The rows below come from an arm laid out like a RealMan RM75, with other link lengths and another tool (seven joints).
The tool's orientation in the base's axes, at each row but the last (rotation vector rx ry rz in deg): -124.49 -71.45 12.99; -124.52 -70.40 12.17; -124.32 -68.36 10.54; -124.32 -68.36 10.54; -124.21 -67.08 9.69; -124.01 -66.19 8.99; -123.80 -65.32 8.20; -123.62 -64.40 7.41; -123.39 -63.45 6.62
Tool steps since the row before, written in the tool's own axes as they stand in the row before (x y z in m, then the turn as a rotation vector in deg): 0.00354 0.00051 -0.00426 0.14 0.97 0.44; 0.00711 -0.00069 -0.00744 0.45 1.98 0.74; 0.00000 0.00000 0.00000 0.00 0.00 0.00; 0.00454 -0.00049 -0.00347 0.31 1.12 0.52; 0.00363 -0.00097 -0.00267 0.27 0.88 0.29; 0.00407 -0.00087 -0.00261 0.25 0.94 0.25; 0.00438 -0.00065 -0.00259 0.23 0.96 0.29; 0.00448 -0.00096 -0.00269 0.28 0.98 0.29; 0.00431 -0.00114 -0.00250 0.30 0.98 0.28
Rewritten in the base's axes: 0.00412 0.00093 0.00362 0.59 -0.05 -0.90; 0.00659 0.00280 0.00742 1.36 -0.04 -1.68; 0.00000 0.00000 0.00000 0.00 0.00 0.00; 0.00369 0.00217 0.00381 0.76 0.07 -1.02; 0.00254 0.00191 0.00334 0.66 0.02 -0.71; 0.00288 0.00218 0.00334 0.70 -0.04 -0.72; 0.00323 0.00226 0.00328 0.69 -0.04 -0.76; 0.00315 0.00232 0.00360 0.73 -0.01 -0.76; 0.00288 0.00228 0.00356 0.75 0.00 -0.75
